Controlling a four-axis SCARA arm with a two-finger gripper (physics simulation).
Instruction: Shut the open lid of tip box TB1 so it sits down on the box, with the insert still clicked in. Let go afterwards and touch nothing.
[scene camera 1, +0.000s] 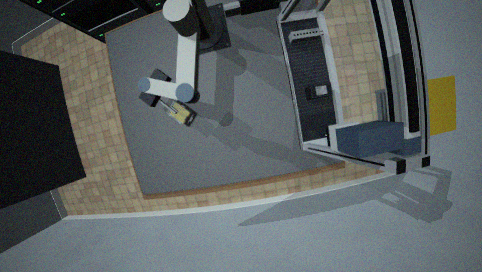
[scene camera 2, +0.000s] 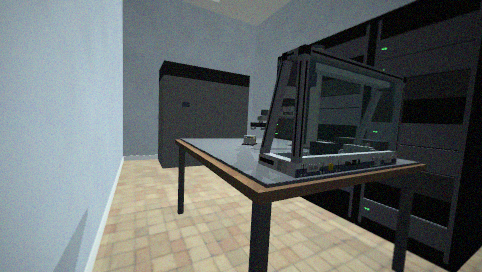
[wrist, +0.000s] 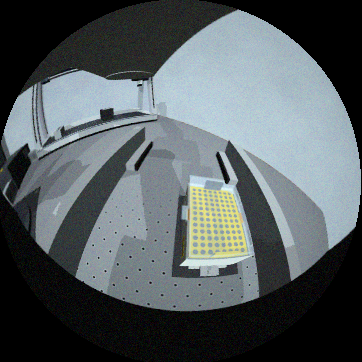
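Where they show: gripper, fingertip midpoint: (scene camera 1: 180, 105) (scene camera 2: 256, 128) (wrist: 185, 139); arm's base at its link origin: (scene camera 1: 204, 31).
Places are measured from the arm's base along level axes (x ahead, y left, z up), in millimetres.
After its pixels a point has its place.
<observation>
Tip box TB1 (scene camera 1: 181, 114) @[x 500, y -213, z 90 mm] (scene camera 2: 249, 140) @[x 520, y -184, z 53 mm] (wrist: 216, 222) @[x 462, y -240, z 90 mm] stands on a dark base on the grey table. Its yellow insert, full of round holes, looks level inside the rim in the wrist view. The lid is see-through and hard to make out. A pale clear strip runs along the box's right edge, and no lid lies spread out beside it; whether the lid sits fully down I cannot tell. My gripper (wrist: 185, 139) @[x 463, y -174, z 158 mm] is shut as far as it goes, with a gap between its fingers and nothing held. Its fingertips appear above and beyond the far end of the box in the wrist view.
The arm base (scene camera 1: 216, 42) @[x 103, y 66, z 18 mm] stands at the table's back. A framed enclosure (scene camera 2: 298, 110) @[x 852, y 698, z 273 mm] stands on the table, right of the box in the first scene view; it holds a white comb-like rack (scene camera 1: 306, 34) @[x 212, y 568, z 108 mm] and a small dark block (scene camera 1: 311, 93) @[x 537, y 519, z 130 mm]. A blue box (scene camera 1: 367, 139) @[x 726, y 495, z 501 mm] sits at its near end.
</observation>
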